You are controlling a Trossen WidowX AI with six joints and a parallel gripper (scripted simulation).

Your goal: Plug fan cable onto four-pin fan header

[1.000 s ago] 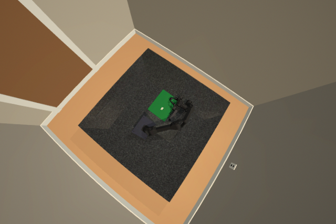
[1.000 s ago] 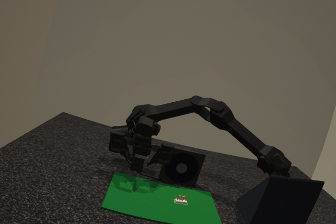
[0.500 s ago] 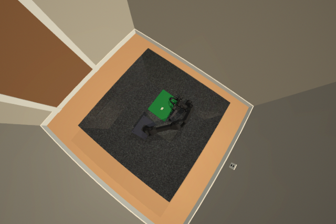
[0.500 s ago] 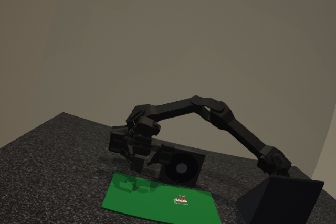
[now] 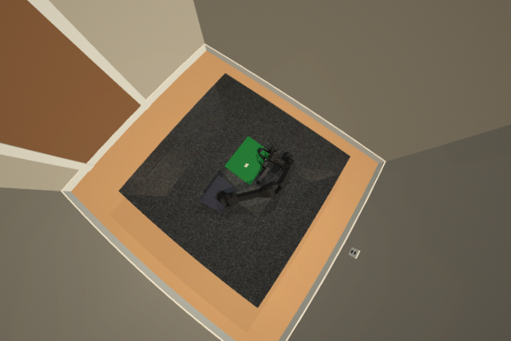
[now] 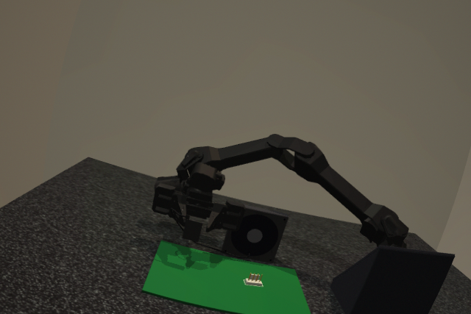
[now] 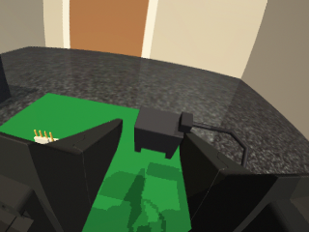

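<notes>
Right now my gripper tip is 1 cm short of the black fan plug and 1 cm above it. Round my gripper tip: cream four-pin header 13 cm behind, 9 cm below, 4 cm to the left; green board 10 cm below, 8 cm behind, 5 cm to the left; black fan 14 cm behind, 10 cm to the right, 3 cm below.
</notes>
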